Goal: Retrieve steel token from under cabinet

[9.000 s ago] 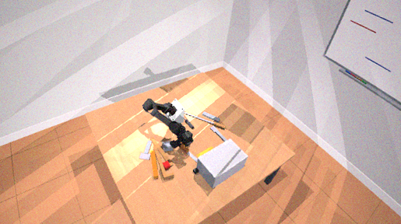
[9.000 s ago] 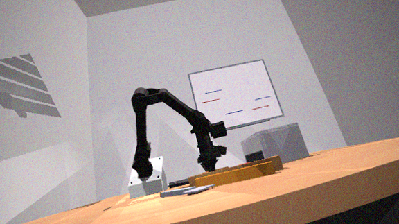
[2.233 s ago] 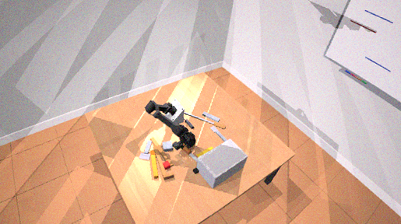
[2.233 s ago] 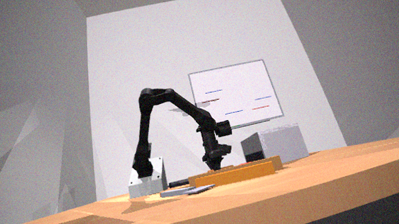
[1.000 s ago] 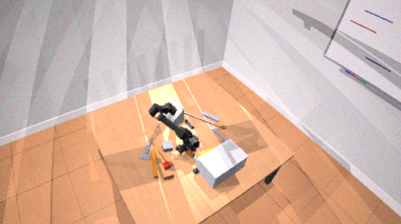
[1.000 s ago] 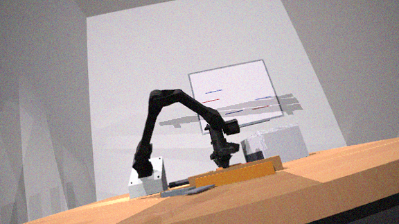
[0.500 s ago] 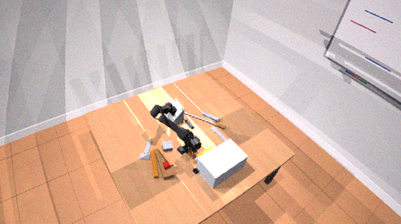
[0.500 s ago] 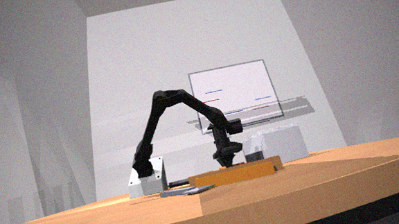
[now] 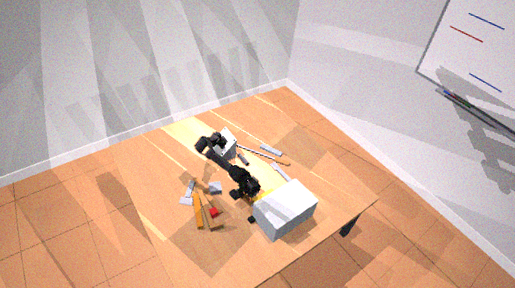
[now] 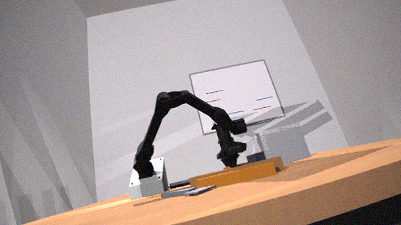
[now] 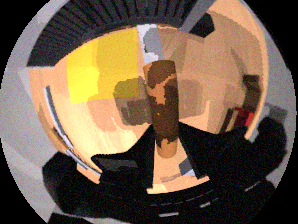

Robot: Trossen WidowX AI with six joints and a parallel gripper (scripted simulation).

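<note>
Right now my gripper tip is 130 mm past the grey block, 120 mm to the left of it and 10 mm below it. Also, from my gripper tip: orange bar 30 mm behind, 280 mm to the right; then thin wooden stick 110 mm behind, 180 mm to the right; then red block 20 mm ahead, 210 mm to the right, 10 mm above.
</note>
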